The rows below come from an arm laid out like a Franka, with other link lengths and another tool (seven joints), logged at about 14 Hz.
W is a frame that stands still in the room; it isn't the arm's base.
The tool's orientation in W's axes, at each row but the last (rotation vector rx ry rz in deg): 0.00 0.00 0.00; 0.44 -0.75 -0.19; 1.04 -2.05 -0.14; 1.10 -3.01 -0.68; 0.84 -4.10 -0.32; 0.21 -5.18 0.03
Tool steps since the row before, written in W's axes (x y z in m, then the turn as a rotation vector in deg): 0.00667 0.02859 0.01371 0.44 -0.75 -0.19; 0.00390 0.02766 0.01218 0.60 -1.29 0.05; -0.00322 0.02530 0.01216 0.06 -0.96 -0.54; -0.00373 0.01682 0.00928 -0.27 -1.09 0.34; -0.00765 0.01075 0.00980 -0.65 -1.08 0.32; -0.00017 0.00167 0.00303 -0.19 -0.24 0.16
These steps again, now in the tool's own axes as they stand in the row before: 0.00667 0.02859 0.01371 0.44 -0.75 -0.19; 0.00397 0.02777 0.01192 0.60 -1.29 0.05; -0.00285 0.02551 0.01181 0.04 -0.97 -0.52; -0.00345 0.01695 0.00914 -0.24 -1.09 0.37; -0.00700 0.01086 0.01017 -0.62 -1.08 0.38; 0.00010 0.00168 0.00303 -0.17 -0.24 0.18
